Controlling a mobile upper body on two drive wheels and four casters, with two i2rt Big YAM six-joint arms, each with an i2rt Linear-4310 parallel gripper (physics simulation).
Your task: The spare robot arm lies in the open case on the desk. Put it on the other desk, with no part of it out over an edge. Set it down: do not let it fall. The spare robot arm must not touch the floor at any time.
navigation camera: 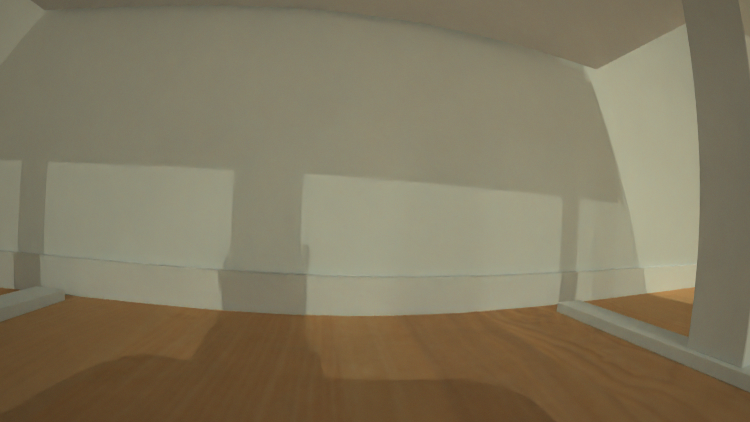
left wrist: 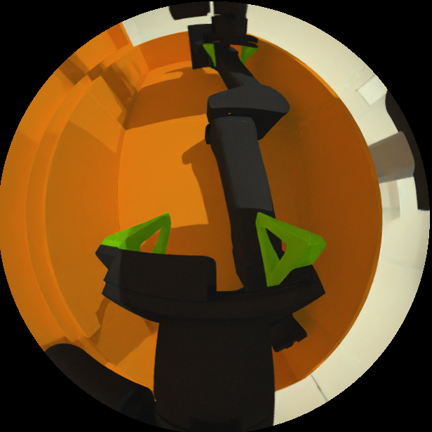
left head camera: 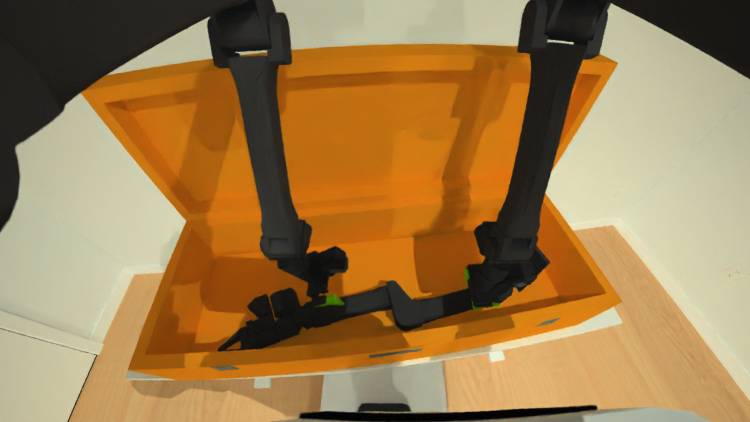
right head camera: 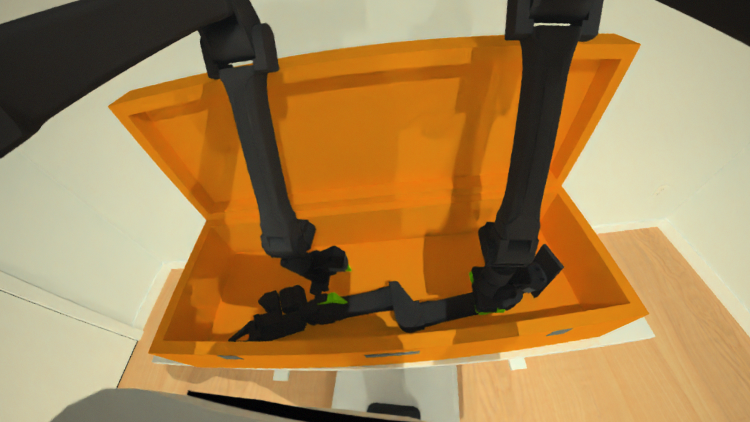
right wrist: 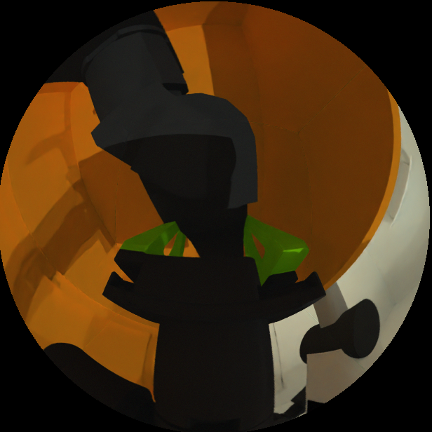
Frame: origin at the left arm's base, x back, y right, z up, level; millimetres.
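Seen in the pictures: left gripper, fingertip midpoint: (left head camera: 344, 287) (right head camera: 348, 286); right gripper, fingertip midpoint: (left head camera: 472, 298) (right head camera: 479, 302).
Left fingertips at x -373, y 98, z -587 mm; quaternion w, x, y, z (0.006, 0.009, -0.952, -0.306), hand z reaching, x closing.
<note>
Pixels of each thing's top centre, then the offset from my left fingertips to it. "*": a spot on its surface instead. Level surfaces: height alone.
- open orange case, surface spot: (left head camera: 293, 365) (right head camera: 293, 359) * dy -93, dx +207, dz +34 mm
- case's lid, surface spot: (left head camera: 367, 136) (right head camera: 369, 136) * dy +61, dx -287, dz +292 mm
- white desk, surface height: dz -102 mm
- leg, surface spot: (navigation camera: 718, 157) * dy +679, dx -276, dz -480 mm
The black and grey spare robot arm (left head camera: 367, 301) (right head camera: 367, 300) (left wrist: 245, 165) (right wrist: 200, 115) lies along the front part of the open orange case (left head camera: 293, 365) (right head camera: 293, 359) (left wrist: 340, 200) (right wrist: 340, 150), its claw end at the left. My left gripper (left head camera: 339, 286) (right head camera: 341, 286) (left wrist: 212, 217) is open inside the case, close to the claw-end half of the spare arm; in the left wrist view one green finger overlaps the arm's edge. My right gripper (left head camera: 474, 293) (right head camera: 478, 296) (right wrist: 213, 218) is shut on the spare arm's dark link near its other end. The other desk does not show.
The case's lid (left head camera: 367, 136) (right head camera: 367, 136) stands raised behind both arms. The white desk (left head camera: 603, 321) (right head camera: 629, 330) shows along the case's front. Its underside (navigation camera: 524, 26) and a leg (navigation camera: 718, 157) show in the navigation camera, with a wall (navigation camera: 367, 104) behind.
</note>
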